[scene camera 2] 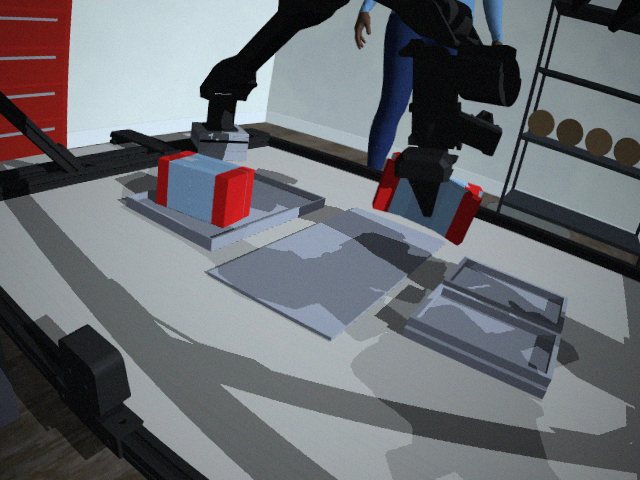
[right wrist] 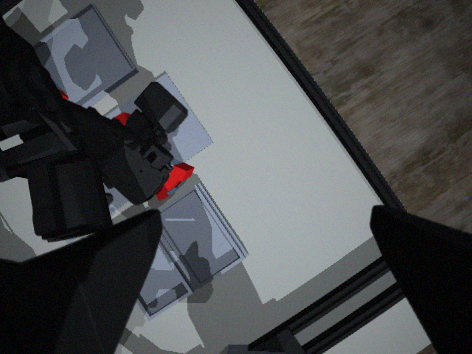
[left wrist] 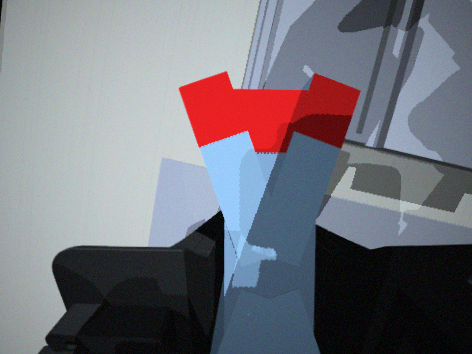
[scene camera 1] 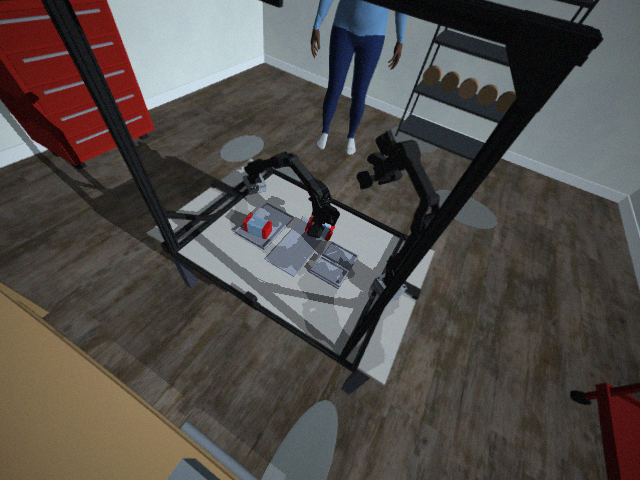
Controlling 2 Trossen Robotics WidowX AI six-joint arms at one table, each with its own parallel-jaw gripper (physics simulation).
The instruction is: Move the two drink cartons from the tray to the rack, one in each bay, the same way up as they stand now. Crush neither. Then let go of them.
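Frame: origin at the left arm's base, x back, y right, z up, level; millimetres.
Seen in the pictures: left gripper, fingertip midpoint: [scene camera 2: 429, 212] [left wrist: 253, 216]; right gripper, fingertip midpoint: [scene camera 2: 593, 21] [right wrist: 265, 218] [scene camera 1: 369, 186]; left arm's base at its link origin: [scene camera 2: 219, 127] [scene camera 1: 254, 179].
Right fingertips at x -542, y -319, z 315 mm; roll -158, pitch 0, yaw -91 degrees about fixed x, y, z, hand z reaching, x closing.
Observation:
Pixels of each thing's top centre, then the offset from my right fingertips to it. "pt": a spot on its surface instead.
- drink carton at a spot on its surface: [scene camera 2: 191, 187] [scene camera 1: 254, 230] pt dx +202, dy +436, dz -323 mm
- tray at its top centre: [scene camera 2: 230, 196] [right wrist: 59, 72] [scene camera 1: 265, 223] dx +250, dy +365, dz -354 mm
- two-bay rack at its top centre: [left wrist: 404, 42] [scene camera 2: 501, 306] [right wrist: 171, 254] [scene camera 1: 335, 262] dx -97, dy +147, dz -350 mm
One drink carton [scene camera 1: 257, 226] [scene camera 2: 191, 187], blue with red ends, lies in the tray [scene camera 1: 283, 217] [scene camera 2: 211, 242] [right wrist: 100, 55]. My left gripper [scene camera 2: 426, 204] [left wrist: 253, 216] is shut on the other carton [scene camera 2: 449, 211] [left wrist: 265, 120] [right wrist: 179, 177]. It holds this carton above the table, near the far right end of the flat plate and short of the rack. The held carton looks tilted in scene camera 2. The two-bay rack [scene camera 1: 343, 268] [scene camera 2: 475, 360] [left wrist: 385, 75] [right wrist: 176, 262] has both bays empty. My right gripper [right wrist: 265, 218] is open and empty, high above the table.
A thin flat plate [scene camera 1: 292, 253] [scene camera 2: 320, 279] [left wrist: 175, 200] [right wrist: 192, 135] lies between tray and rack. Black frame rails edge the table, and frame posts rise at its corners. A black box-shaped device [scene camera 2: 95, 369] sits on the near rail. A person stands behind the table.

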